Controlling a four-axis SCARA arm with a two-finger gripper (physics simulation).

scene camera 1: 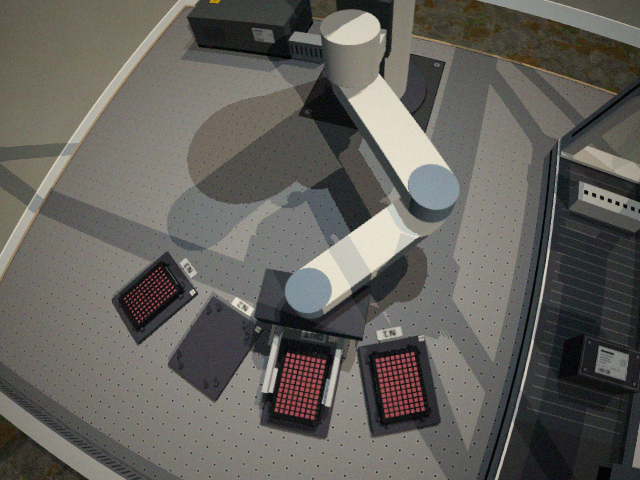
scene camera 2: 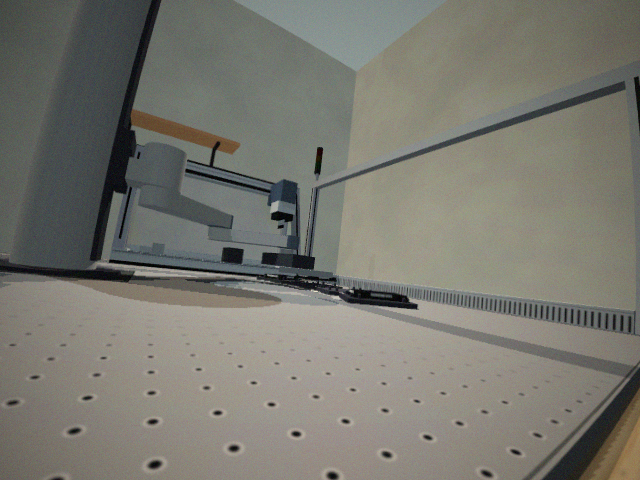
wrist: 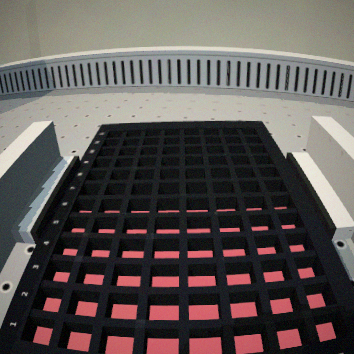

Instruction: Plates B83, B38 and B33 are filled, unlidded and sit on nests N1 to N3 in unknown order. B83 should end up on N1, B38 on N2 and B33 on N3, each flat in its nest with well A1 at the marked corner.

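Places are measured from the arm's base along level axes (x ahead, y left, z up), in metres.
Where they show: gripper, fingertip midpoint: (scene camera 1: pixel 296 399) (scene camera 2: pixel 321 273) (wrist: pixel 181 138); arm's base at its link origin: (scene camera 2: pixel 53 274).
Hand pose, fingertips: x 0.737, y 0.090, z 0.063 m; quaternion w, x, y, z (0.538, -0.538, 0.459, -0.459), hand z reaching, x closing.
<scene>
Things, the pixels of their top centre, and the offset from my fingertips. "spot": a spot on its surface instead.
- black plate with pink wells, top centre: (wrist: pixel 182 194) (scene camera 1: pixel 299 385) (scene camera 2: pixel 316 275) dx -0.024, dy -0.004, dz -0.008 m
- dark nest at a spot on its surface: (scene camera 1: pixel 295 430) spot: dx +0.054, dy +0.013, dz -0.039 m
- filled plate at its top centre: (scene camera 1: pixel 400 384) (scene camera 2: pixel 282 275) dx -0.084, dy +0.157, dz -0.024 m
- nest N1 at a spot on its surface: (scene camera 1: pixel 433 413) spot: dx -0.054, dy +0.231, dz -0.039 m
- nest N3 at a spot on its surface: (scene camera 1: pixel 138 334) spot: dx +0.012, dy -0.350, dz -0.039 m
- Nest N2 at its top centre: (scene camera 1: pixel 211 346) (scene camera 2: pixel 346 286) dx -0.029, dy -0.188, dz -0.029 m
- dark control box at a spot on its surface: (scene camera 1: pixel 248 25) spot: dx -0.772, dy -0.443, dz +0.053 m
- labelled box at a spot on its surface: (scene camera 1: pixel 602 361) spot: dx -0.204, dy +0.466, dz +0.070 m
My gripper (scene camera 1: pixel 299 388) (wrist: pixel 181 138) is shut on a black plate with pink wells (scene camera 1: pixel 301 379) (wrist: pixel 168 252), gripping its two long sides. The plate looks level, low over or in a dark nest (scene camera 1: pixel 295 430) between N1 and N2; any remaining gap is not clear. Another filled plate (scene camera 1: pixel 400 384) is on nest N1 (scene camera 1: pixel 433 413). A third (scene camera 1: pixel 151 294) (scene camera 2: pixel 381 296) is on nest N3 (scene camera 1: pixel 138 334). Nest N2 (scene camera 1: pixel 214 347) is bare, with small corner posts. Plate names are not readable. White squares mark nest corners. Column numbers from 1 run away from the wrist camera along the held plate's left edge.
A dark control box (scene camera 1: pixel 248 25) stands at the back left near the arm's base. A framed panel edge (scene camera 1: pixel 552 206) runs along the right, with a labelled box (scene camera 1: pixel 602 361) beyond it. A slotted rail (scene camera 2: pixel 496 303) (wrist: pixel 175 72) borders the table.
</scene>
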